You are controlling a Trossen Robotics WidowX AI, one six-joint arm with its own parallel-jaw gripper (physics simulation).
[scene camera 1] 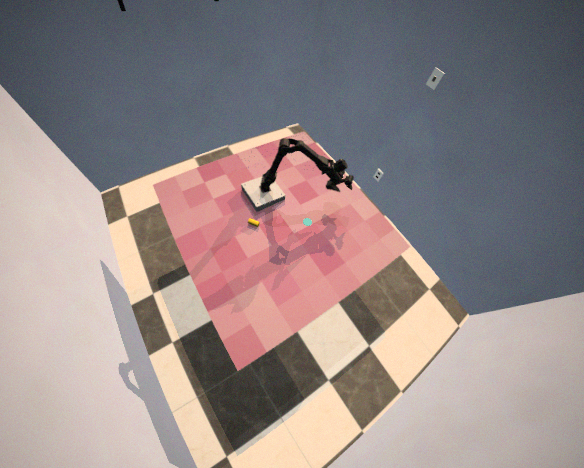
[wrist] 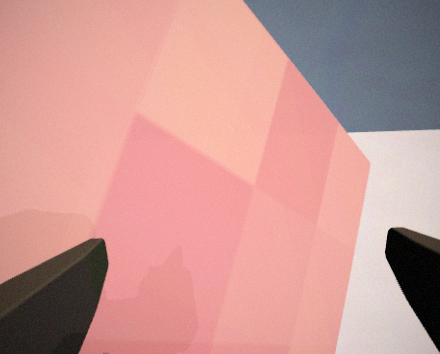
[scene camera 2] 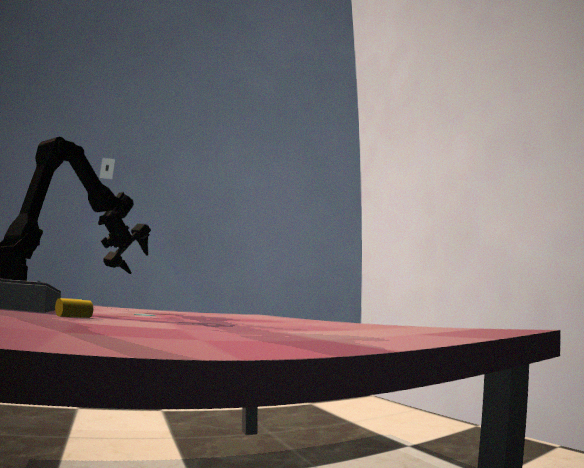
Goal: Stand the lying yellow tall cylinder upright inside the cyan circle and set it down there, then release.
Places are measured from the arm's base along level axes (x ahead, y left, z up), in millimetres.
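Pixels of known places: gripper, fingertip midpoint: [scene camera 1: 345,190] [wrist: 246,246] [scene camera 2: 138,264]; arm's base, link origin: [scene camera 1: 265,188] [scene camera 2: 9,284].
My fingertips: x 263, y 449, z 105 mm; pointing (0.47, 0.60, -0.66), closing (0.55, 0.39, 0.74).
For each thing: its middle in the pictures, then the offset to it from my fingertips. "spot": a spot on its surface instead. Level surfaces: height alone.
- yellow cylinder, body centre: [scene camera 2: 74,308] [scene camera 1: 253,222] dx -60, dy -605, dz -139 mm
- cyan circle, surface spot: [scene camera 2: 144,315] [scene camera 1: 306,222] spot: dx +50, dy -284, dz -156 mm
- pink checkered table, surface height: dz -155 mm
The yellow cylinder [scene camera 1: 253,222] [scene camera 2: 74,308] lies on its side on the pink table, close to the arm's base. The cyan circle [scene camera 1: 307,222] [scene camera 2: 144,315] is a small flat disc on the table, to the right of the cylinder in both scene views, apart from it and with nothing standing on it. My gripper [scene camera 1: 343,186] [scene camera 2: 139,264] [wrist: 246,246] is open and empty, held high above the table. Its fingers stand wide apart in the wrist view, where neither the cylinder nor the circle shows.
The arm's base plate [scene camera 1: 262,201] [scene camera 2: 27,296] stands on the pink checkered table [scene camera 1: 240,350] [scene camera 2: 450,337], just beside the cylinder. The arm's shadows fall across the table around the circle. A blue-grey wall [scene camera 1: 225,75] [scene camera 2: 250,150] rises behind the table.
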